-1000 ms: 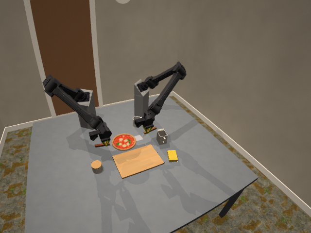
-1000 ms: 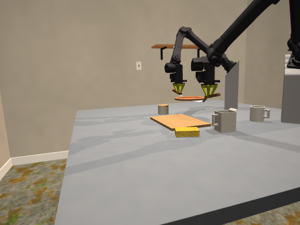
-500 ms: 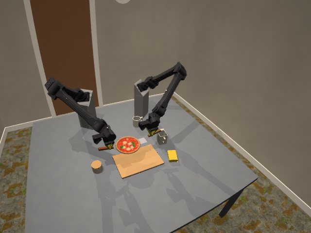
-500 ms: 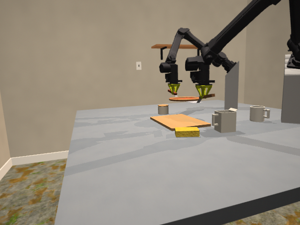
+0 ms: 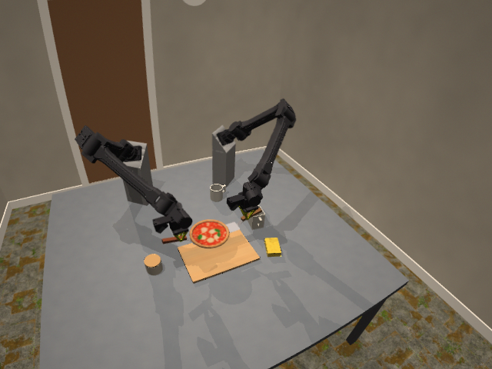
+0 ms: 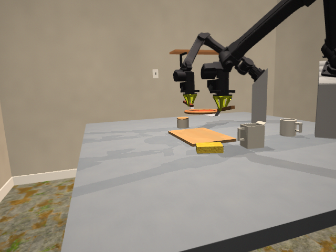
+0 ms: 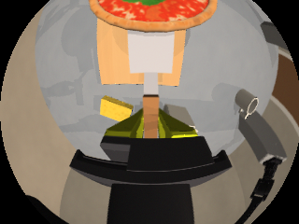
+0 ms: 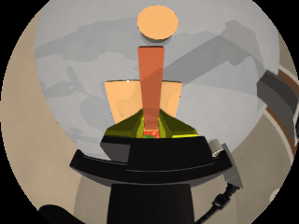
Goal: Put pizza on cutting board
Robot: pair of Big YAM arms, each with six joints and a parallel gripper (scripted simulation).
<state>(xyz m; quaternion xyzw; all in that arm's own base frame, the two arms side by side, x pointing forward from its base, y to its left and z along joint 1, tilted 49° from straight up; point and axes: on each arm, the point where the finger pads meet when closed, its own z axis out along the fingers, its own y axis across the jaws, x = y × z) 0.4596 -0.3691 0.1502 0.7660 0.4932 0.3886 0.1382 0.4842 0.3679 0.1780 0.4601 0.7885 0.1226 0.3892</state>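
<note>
The pizza is 15 cm to the left of my right hand, 3 cm below it and 1 cm behind it. Round my right hand: square mug (46 cm to the left, 11 cm below, 10 cm behind); lidded canister (15 cm to the right, 13 cm below); wooden cutting board (18 cm to the left, 16 cm below, 2 cm ahead).
Now: left hand 80 mm past the square mug, 110 mm to the right of it and 110 mm above it. Round my left hand: yellow sponge (120 mm ahead, 100 mm to the left, 150 mm below); then wooden cutting board (50 mm ahead, 180 mm to the right, 160 mm below); then pizza (10 mm ahead, 210 mm to the right, 30 mm below).
</note>
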